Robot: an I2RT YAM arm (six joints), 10 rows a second.
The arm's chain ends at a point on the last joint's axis. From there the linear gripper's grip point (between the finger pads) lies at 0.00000 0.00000 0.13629 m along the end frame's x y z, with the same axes.
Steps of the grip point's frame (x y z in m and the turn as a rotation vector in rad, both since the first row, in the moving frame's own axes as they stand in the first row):
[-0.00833, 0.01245, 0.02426, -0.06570, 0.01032, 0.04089]
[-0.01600, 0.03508, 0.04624, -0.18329, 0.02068, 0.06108]
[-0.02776, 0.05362, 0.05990, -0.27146, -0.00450, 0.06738]
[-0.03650, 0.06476, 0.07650, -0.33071, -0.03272, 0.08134]
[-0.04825, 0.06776, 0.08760, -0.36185, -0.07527, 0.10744]
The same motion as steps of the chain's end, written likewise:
[-0.00955, 0.00348, 0.02456, -0.06570, 0.01032, 0.04089]
[-0.01804, 0.01017, 0.04855, -0.18329, 0.02068, 0.06108]
[-0.02592, 0.01712, 0.06489, -0.27146, -0.00450, 0.06738]
[-0.03031, 0.02074, 0.08395, -0.33071, -0.03272, 0.08134]
[-0.03563, 0.02020, 0.09679, -0.36185, -0.07527, 0.10744]

